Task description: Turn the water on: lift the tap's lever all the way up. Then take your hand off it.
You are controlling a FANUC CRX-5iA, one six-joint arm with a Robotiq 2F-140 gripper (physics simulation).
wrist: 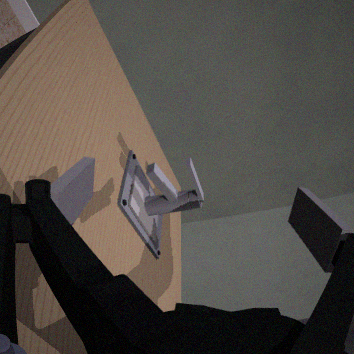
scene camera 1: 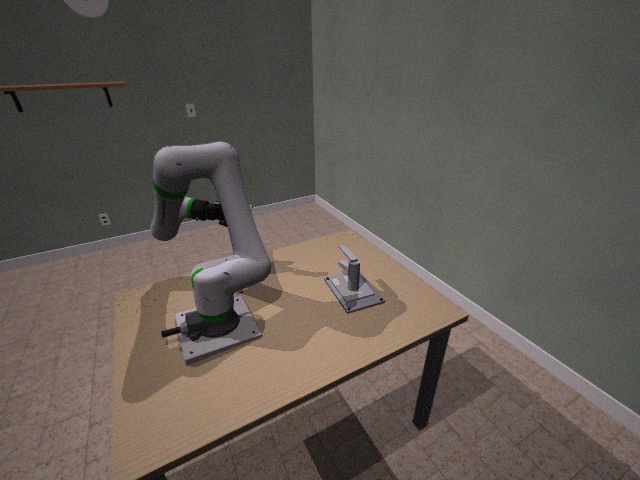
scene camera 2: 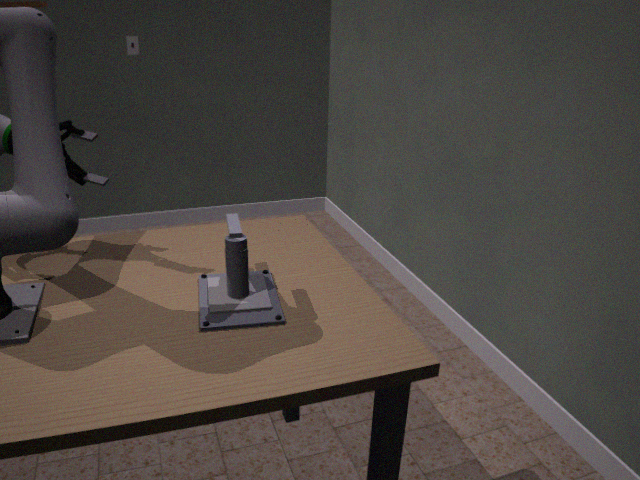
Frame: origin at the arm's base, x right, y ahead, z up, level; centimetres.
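Where they show: gripper, fingertip midpoint: (wrist: 197,191) (scene camera 2: 100,160); arm's base, origin of the base link: (scene camera 1: 218,323).
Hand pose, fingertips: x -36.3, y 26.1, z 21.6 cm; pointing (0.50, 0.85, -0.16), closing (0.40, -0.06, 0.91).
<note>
Things, the pixels of their top centre, and the offset from my fingertips. "*": a spot on its surface instead. Level surfaces: height alone.
- grey tap, surface spot: (scene camera 2: 237,268) (scene camera 1: 356,276) * dz -14.5, dx +43.0, dy +29.3 cm
- spout, middle of its top: (wrist: 171,181) (scene camera 1: 346,262) dz -13.2, dx +33.7, dy +30.1 cm
- wooden table, its level: dz -23.1 cm
The grey tap (scene camera 1: 353,276) (scene camera 2: 237,268) (wrist: 162,204) stands upright on its mounting plate on the table. Its flat lever (scene camera 1: 348,253) (scene camera 2: 234,225) (wrist: 196,180) runs out from the top of the body, on the same side as the spout (scene camera 1: 343,265) (wrist: 161,179). The lever looks near level; its exact angle is hard to tell. My gripper (scene camera 2: 96,157) (wrist: 197,191) is wide open and empty, well above the table and away from the tap, with nothing touching the lever. In scene camera 1 the arm hides most of its fingers.
The wooden table (scene camera 1: 289,372) (scene camera 2: 129,392) (wrist: 55,100) carries the arm's base plate (scene camera 1: 245,330) (scene camera 2: 25,304) and the tap's mounting plate (scene camera 1: 347,306) (scene camera 2: 242,324) (wrist: 125,182). The arm's upper link (scene camera 1: 237,206) (scene camera 2: 36,103) rises between base and tap. A green wall (scene camera 1: 465,155) stands beyond the table.
</note>
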